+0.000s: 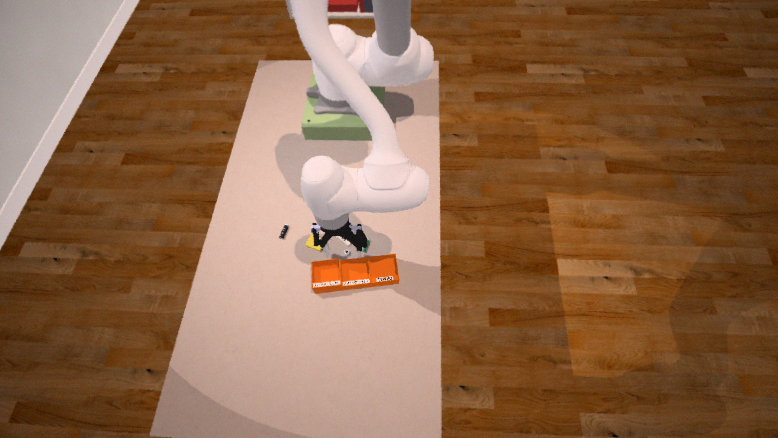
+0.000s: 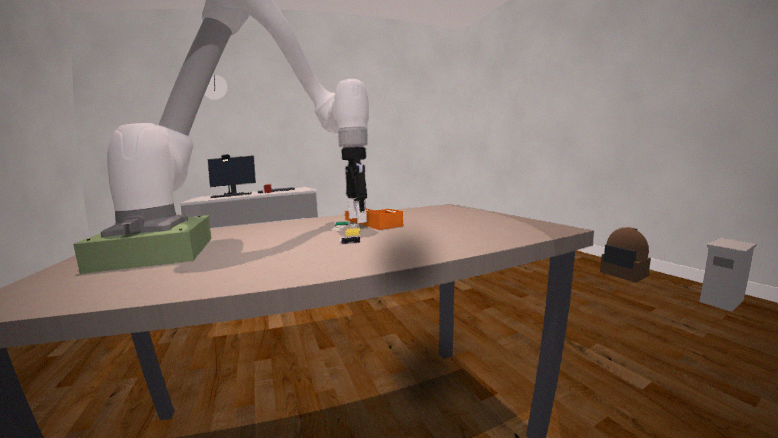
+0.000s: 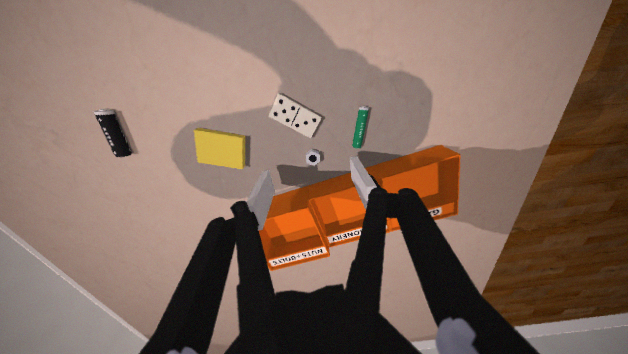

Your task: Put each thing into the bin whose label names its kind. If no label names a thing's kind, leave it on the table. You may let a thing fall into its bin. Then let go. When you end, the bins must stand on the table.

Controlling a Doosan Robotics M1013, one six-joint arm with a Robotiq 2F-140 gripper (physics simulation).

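Frame: origin at the arm's base, x down, y left, z ahead, level; centimetres.
Seen in the pictures: gripper, fingertip midpoint: (image 1: 344, 254) (image 2: 357, 220) (image 3: 310, 174); arm's base at its link origin: (image 1: 342, 97) (image 2: 148, 227).
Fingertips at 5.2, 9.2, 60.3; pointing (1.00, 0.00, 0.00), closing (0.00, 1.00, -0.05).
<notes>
Offsets run from my fingertips to a thing's top centre, as dx, dy, dz. Level surfaces: height alone.
A small hex nut @(+1.2, +0.4, -1.4) (image 1: 346, 251) (image 3: 313, 157) lies on the table behind the three joined orange bins @(-2.6, +4.3, +5.8) (image 1: 321, 290) (image 2: 387, 219) (image 3: 440, 151). Their labels read NUTS+BOLTS, STATIONERY (partly covered) and one starting with G, mostly hidden by a finger. A white domino @(+1.4, -0.9, -6.2) (image 3: 296, 115), a green battery @(+1.0, +6.0, -4.2) (image 3: 360, 127) (image 2: 341, 223), a yellow block @(+1.1, -9.9, -3.7) (image 3: 220, 148) (image 1: 313, 243) (image 2: 352, 232) and a black battery @(+0.6, -20.7, -7.0) (image 3: 113, 133) (image 1: 283, 231) (image 2: 350, 239) lie apart on the table. My gripper (image 1: 343, 254) (image 2: 357, 216) (image 3: 310, 174) is partly open and empty, low above the table by the nut and the bins' back wall.
The arm's green base block (image 1: 337, 132) (image 2: 141, 255) stands at the far end of the table @(dx +2.1) (image 1: 304, 348) (image 2: 272, 277). The table's long edge runs to the right of the bins. A desk with a monitor (image 2: 231, 170) stands away by the wall.
</notes>
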